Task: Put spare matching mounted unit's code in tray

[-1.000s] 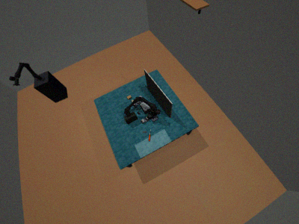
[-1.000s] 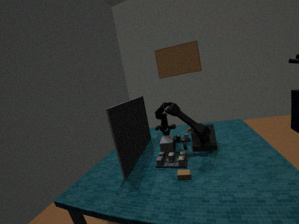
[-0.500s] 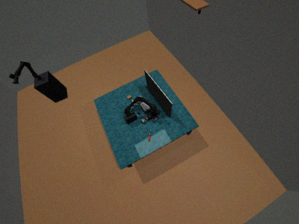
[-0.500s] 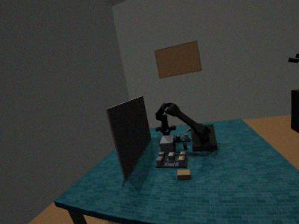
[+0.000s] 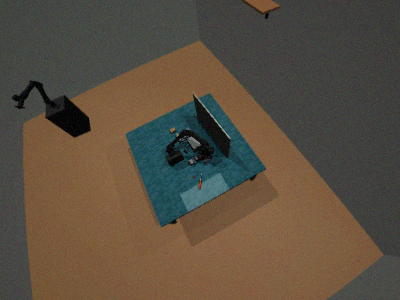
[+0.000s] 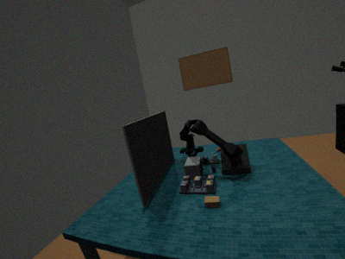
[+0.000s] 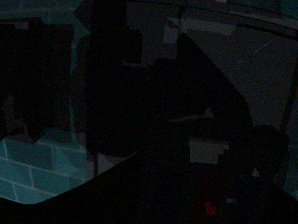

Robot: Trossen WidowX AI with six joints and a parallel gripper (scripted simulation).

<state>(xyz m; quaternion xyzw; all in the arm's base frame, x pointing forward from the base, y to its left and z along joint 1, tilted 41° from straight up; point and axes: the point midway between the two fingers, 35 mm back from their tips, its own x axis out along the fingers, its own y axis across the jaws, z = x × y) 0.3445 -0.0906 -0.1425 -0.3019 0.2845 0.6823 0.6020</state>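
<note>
My gripper tip is 3 cm below the spare block. The rest, counted from my gripper tip: grey mounted unit (20 cm to the left, 6 cm behind, 3 cm above); tan block (52 cm to the left, 24 cm behind, 1 cm below); upright panel (23 cm to the left, 20 cm above, 18 cm ahead).
</note>
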